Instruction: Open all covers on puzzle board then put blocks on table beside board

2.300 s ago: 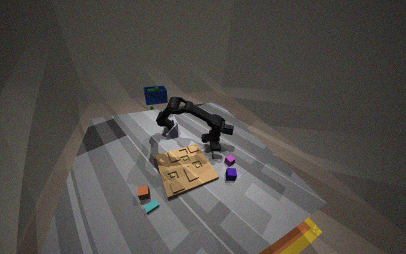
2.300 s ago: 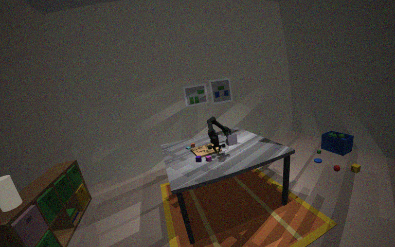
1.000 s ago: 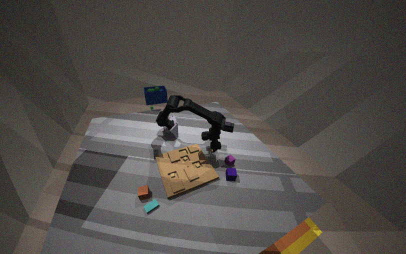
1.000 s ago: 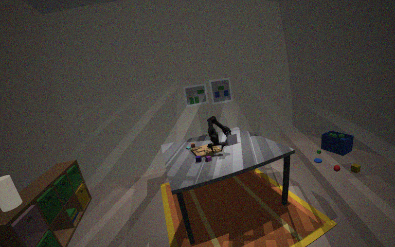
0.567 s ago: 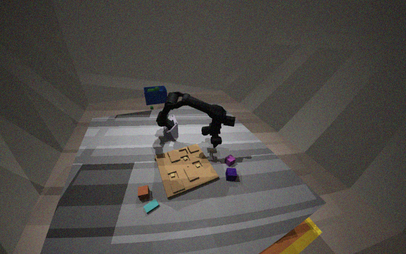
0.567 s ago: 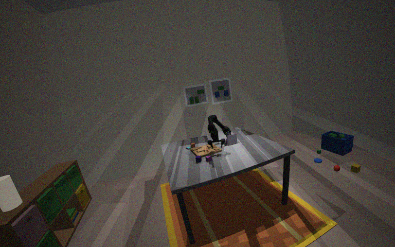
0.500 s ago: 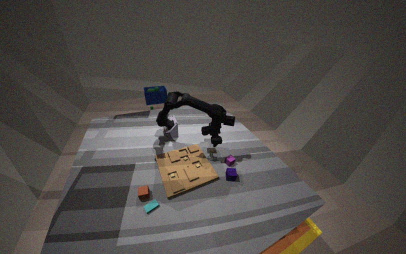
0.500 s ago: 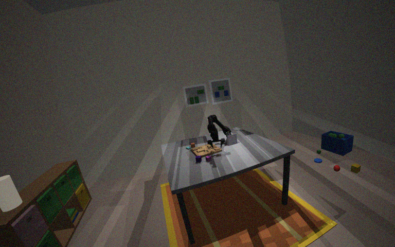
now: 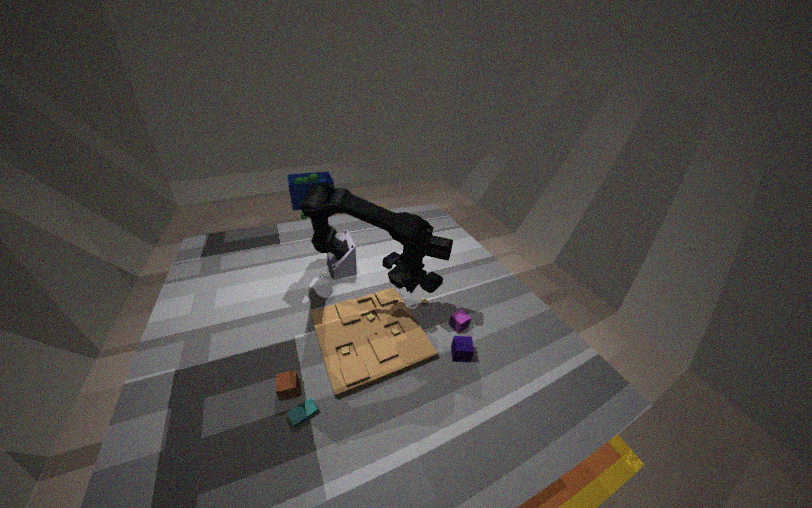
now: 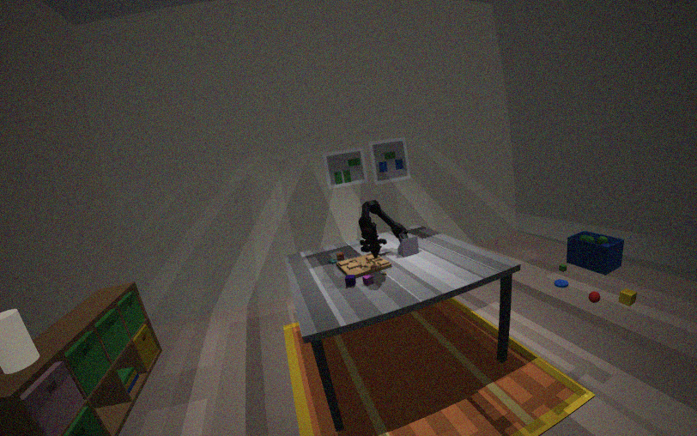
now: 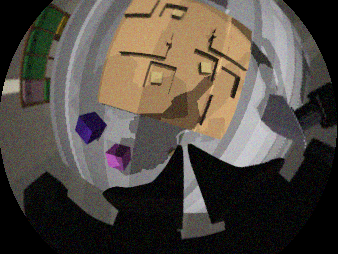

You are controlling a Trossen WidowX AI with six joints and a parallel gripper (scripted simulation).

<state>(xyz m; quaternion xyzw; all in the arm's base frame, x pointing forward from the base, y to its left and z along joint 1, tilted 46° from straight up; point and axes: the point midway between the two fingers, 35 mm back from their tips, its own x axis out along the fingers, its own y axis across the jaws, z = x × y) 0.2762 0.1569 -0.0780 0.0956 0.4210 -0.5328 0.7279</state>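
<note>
Right now the tan puzzle board is 60 mm ahead of my gripper tip, 140 mm to the right of it and 70 mm below it. Round my gripper tip: magenta block (100 mm ahead, 140 mm to the left, 70 mm below); orange block (170 mm ahead, 380 mm to the right, 70 mm below); purple block (200 mm ahead, 90 mm to the left, 70 mm below).
</note>
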